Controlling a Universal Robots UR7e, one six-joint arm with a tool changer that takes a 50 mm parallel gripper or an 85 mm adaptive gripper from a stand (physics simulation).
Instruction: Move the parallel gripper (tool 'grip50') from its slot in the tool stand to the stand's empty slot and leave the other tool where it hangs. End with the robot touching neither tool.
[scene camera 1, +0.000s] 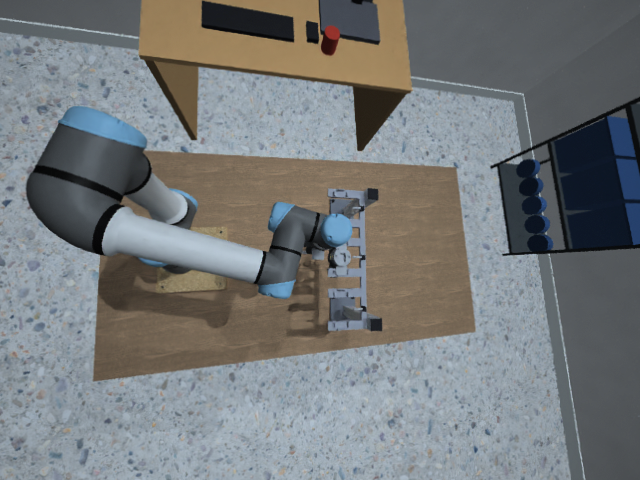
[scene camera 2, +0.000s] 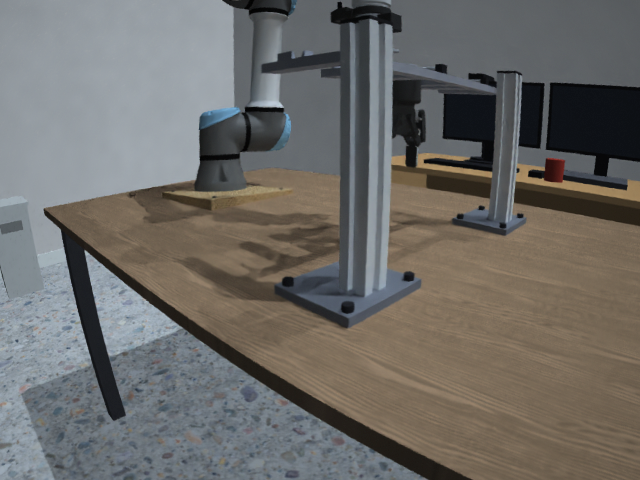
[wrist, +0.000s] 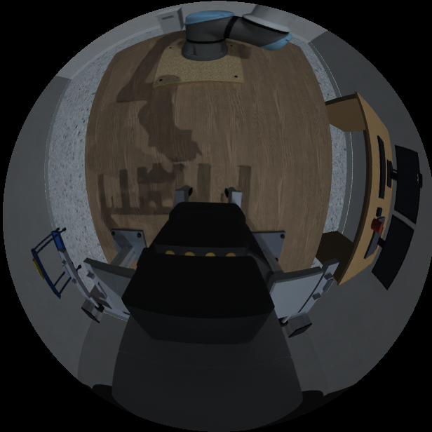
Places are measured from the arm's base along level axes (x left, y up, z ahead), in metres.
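Where they show: arm's base, link origin: (scene camera 2: 220, 188).
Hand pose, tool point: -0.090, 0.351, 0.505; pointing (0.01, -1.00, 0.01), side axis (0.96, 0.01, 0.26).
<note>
Each offset is from my tool point to the top centre of the thing, as dx, dy, dz. "spot": to the spot under its first point. Level surfaces: height alone.
The parallel gripper, my gripper (wrist: 208, 192), is coupled to the arm; its fingers stand apart with nothing between them. In scene camera 1 it is hidden beneath the wrist (scene camera 1: 336, 229), which is above the stand between the middle slot and the desk-side slot. The tool stand (scene camera 1: 363, 280) (scene camera 2: 444, 80) (wrist: 300, 292) has a slot at each end with no tool hanging in it: desk-side slot {spot: +0.161, -0.080, +0.132} (scene camera 1: 338, 192) and opposite slot {spot: -0.191, -0.080, +0.040} (scene camera 1: 338, 293). The adaptive gripper (scene camera 1: 340, 257) (scene camera 2: 408, 121) hangs in the middle slot; the arm's tool hides it in the wrist view.
Two upright posts (scene camera 2: 365, 155) (scene camera 2: 505, 149) carry the stand on the wooden table {dy -0.362} (scene camera 1: 418, 248) (scene camera 2: 491, 361). The arm's base stands on a tan plate (scene camera 1: 209, 285) (scene camera 2: 248, 195) (wrist: 200, 75). A desk (scene camera 1: 232, 54) with a red cup (scene camera 1: 329, 41) (scene camera 2: 554, 170) and a shelf rack are beyond.
</note>
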